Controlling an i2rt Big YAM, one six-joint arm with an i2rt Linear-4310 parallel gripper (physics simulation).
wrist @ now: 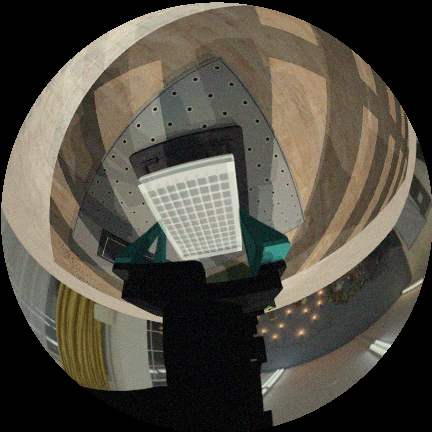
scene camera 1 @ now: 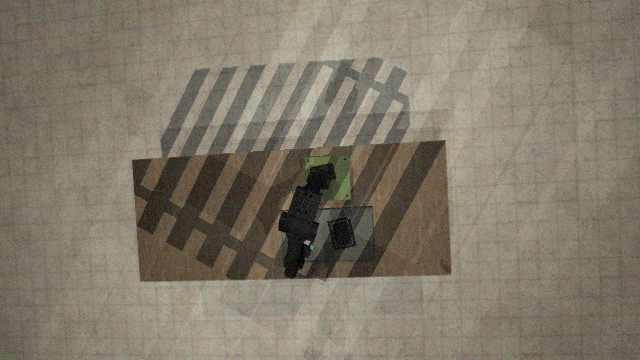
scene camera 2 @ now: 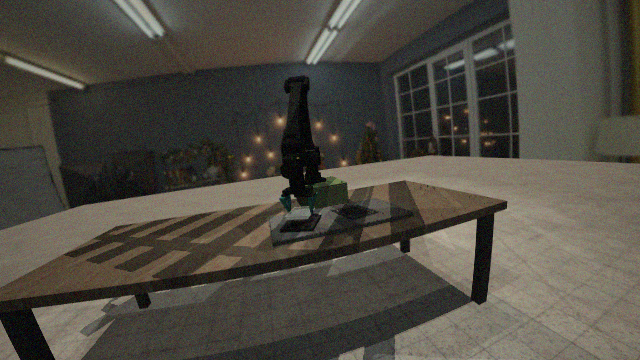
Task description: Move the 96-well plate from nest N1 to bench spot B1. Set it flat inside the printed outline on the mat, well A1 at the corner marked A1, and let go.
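Frame: origin at the arm's base, x back, y up, z left, level; centimetres.
Where they show: gripper, fingertip midpoint: (wrist: 199,216) (scene camera 2: 300,214); arm's base at its link origin: (scene camera 1: 323,173) (scene camera 2: 313,182).
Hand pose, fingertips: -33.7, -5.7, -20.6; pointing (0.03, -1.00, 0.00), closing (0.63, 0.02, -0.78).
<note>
Things, the pixels of their centre, and the offset from my fingertips, as dx, dy, dz. Level surfaces: height alone.
- white 96-well plate at the middle of its body: (wrist: 199,220) (scene camera 2: 300,212) (scene camera 1: 301,242) +0.0, +0.5, +0.0
- black nest N1 at the middle of its body: (wrist: 198,200) (scene camera 2: 301,221) -0.1, -2.9, +0.0
- dark mat at its surface level: dy -3.6
- wooden table at its surface level: dy -5.1
The white 96-well plate (scene camera 1: 307,242) (scene camera 2: 299,214) (wrist: 195,210) is held between the teal fingers of my gripper (scene camera 2: 300,206) (wrist: 199,216), which is shut on its two long sides. The plate hangs a little above the black nest N1 (scene camera 2: 303,226) (wrist: 187,145), roughly level, with a gap below it in scene camera 2. In scene camera 1 the arm covers most of the plate and the nest. Bench spot B1 is the dark mat (scene camera 1: 342,233) (scene camera 2: 354,211) (wrist: 102,245) with a thin printed outline, to the right in the scene views. The A1 mark is too small to read.
A grey perforated board (scene camera 1: 367,215) (scene camera 2: 278,237) (wrist: 217,90) carries the nest and the mat on the wooden table (scene camera 1: 425,225) (scene camera 2: 450,200). A green block (scene camera 1: 342,172) (scene camera 2: 332,192) stands behind the board at the arm's base.
</note>
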